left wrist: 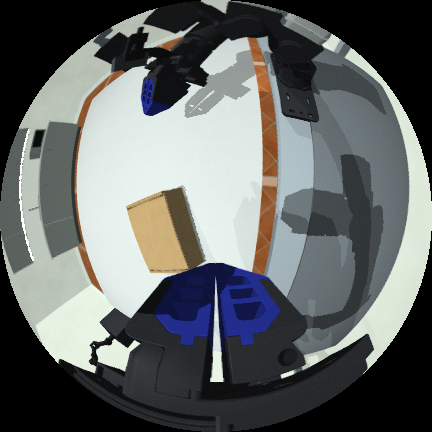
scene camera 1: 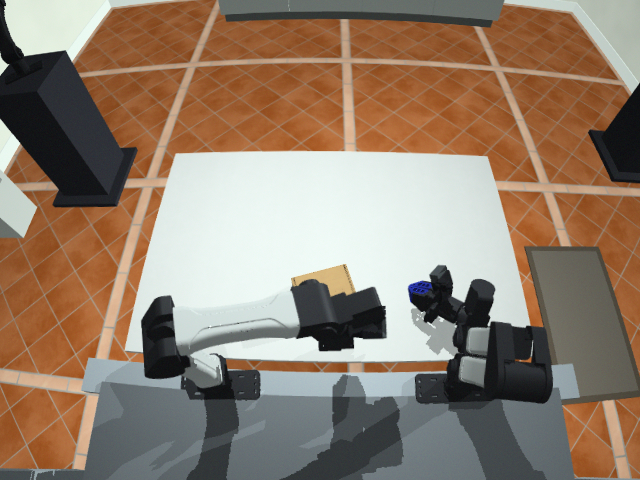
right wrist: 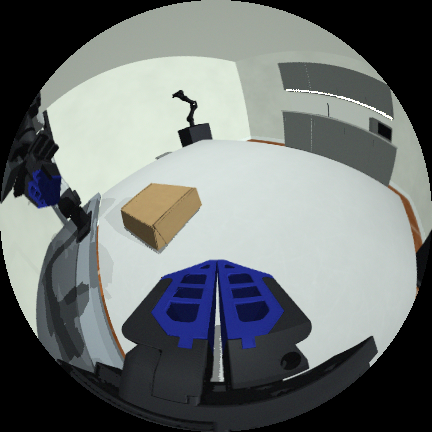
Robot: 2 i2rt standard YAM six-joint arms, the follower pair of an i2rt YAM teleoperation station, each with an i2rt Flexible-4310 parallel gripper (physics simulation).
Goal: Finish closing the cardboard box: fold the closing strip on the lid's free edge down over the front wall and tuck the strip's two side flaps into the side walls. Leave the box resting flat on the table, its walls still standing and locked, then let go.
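Observation:
The tan cardboard box (scene camera 1: 323,276) (left wrist: 157,235) (right wrist: 155,202) rests flat on the white table with its lid down over standing walls. The lid's closing strip and side flaps do not show sticking out; seams run along the box's edges. My left gripper (left wrist: 215,268) is shut with nothing between its fingers; in scene camera 1 its arm hangs above the box's near part and hides it. My right gripper (right wrist: 216,265) is also shut and empty, above the table to the right of the box; its blue fingers (scene camera 1: 419,290) show apart from the box.
The white table (scene camera 1: 248,206) lies in front of the grey mounting bench (scene camera 1: 289,428). Black pedestals (scene camera 1: 62,129) stand on the tiled floor at the sides. A dark mat (scene camera 1: 584,320) lies on the floor right of the table.

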